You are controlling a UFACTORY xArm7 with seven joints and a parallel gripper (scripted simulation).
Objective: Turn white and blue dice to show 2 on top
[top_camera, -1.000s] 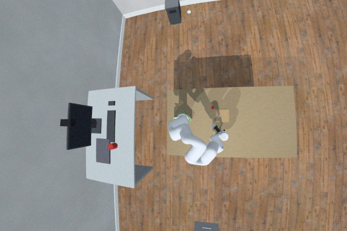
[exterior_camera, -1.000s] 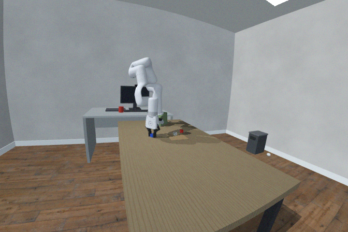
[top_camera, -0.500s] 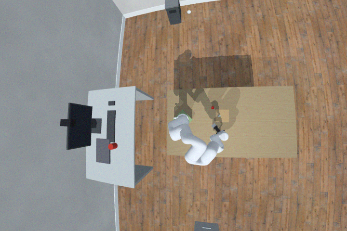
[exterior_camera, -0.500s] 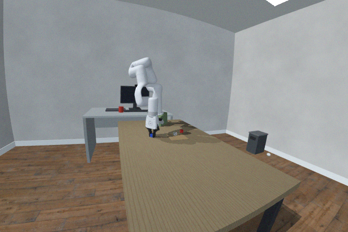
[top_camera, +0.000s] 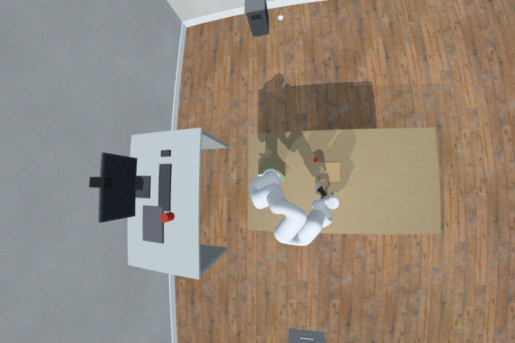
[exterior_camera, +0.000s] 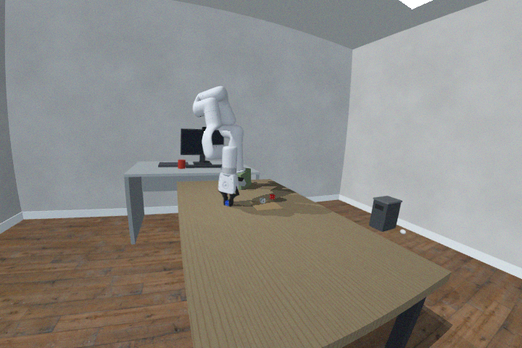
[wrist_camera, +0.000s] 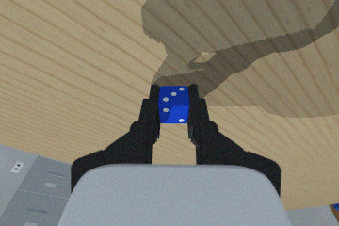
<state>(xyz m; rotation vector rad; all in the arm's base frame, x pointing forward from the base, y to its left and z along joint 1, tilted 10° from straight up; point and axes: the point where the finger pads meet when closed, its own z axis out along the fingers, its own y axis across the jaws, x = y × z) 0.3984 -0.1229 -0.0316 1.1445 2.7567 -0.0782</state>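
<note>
Right now the tan mat is 30 mm ahead of my hand, 200 mm to the left of it and 20 mm below it. Also, from my hand: red die (80 mm behind, 280 mm to the left, 10 mm below); then white die (10 mm behind, 190 mm to the left, 10 mm below); then blue die (10 mm below).
</note>
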